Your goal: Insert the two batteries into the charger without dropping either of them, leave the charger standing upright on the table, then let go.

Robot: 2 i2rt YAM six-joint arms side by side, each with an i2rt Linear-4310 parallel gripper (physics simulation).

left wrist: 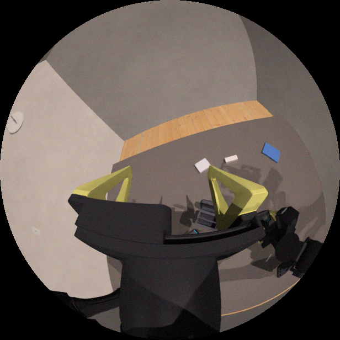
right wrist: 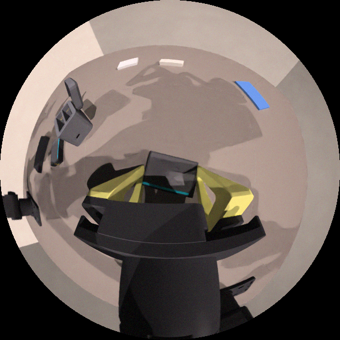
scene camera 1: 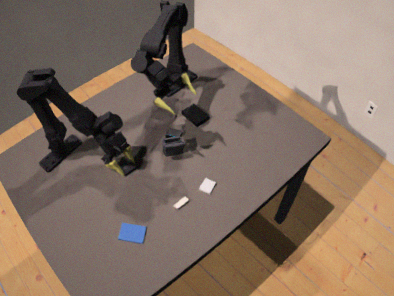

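Seen in the pictures: left gripper, fingertip midpoint: (scene camera 1: 185, 104); right gripper, fingertip midpoint: (scene camera 1: 128, 169); left arm's base at its link origin: (scene camera 1: 178, 83); right arm's base at its link origin: (scene camera 1: 60, 153).
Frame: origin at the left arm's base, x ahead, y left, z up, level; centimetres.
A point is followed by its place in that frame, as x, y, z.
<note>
The grey charger (scene camera 1: 173, 146) @[30.1, -33.1, 8.9] (left wrist: 206, 219) (right wrist: 74, 125) stands upright on the table with its lid open and its slots facing up; its slots look empty in the right wrist view. One dark battery with a cyan stripe (scene camera 1: 173, 134) @[21.4, -24.6, 1.5] (right wrist: 57, 152) is beside the charger, partly hidden in the left wrist view. The other dark battery with a cyan stripe (right wrist: 172, 175) is between the fingers of my right gripper (scene camera 1: 129, 167) @[20.5, -48.1, 0.5] (right wrist: 169, 169), which is shut on it, low at the table. My left gripper (scene camera 1: 185, 104) @[32.1, -28.5, 28.5] (left wrist: 169, 169) is open and empty above the table, near the black block.
A black block (scene camera 1: 195, 115) @[20.8, -10.9, 1.5] (right wrist: 42, 154) lies behind the charger. A white square (scene camera 1: 208, 186) @[47.8, -33.3, 0.8] (left wrist: 202, 165) (right wrist: 128, 63), a cream bar (scene camera 1: 181, 203) @[45.6, -45.3, 1.0] (left wrist: 231, 159) (right wrist: 171, 62) and a blue rectangle (scene camera 1: 132, 233) @[41.6, -65.5, 0.6] (left wrist: 271, 152) (right wrist: 252, 95) lie toward the table's front edge.
</note>
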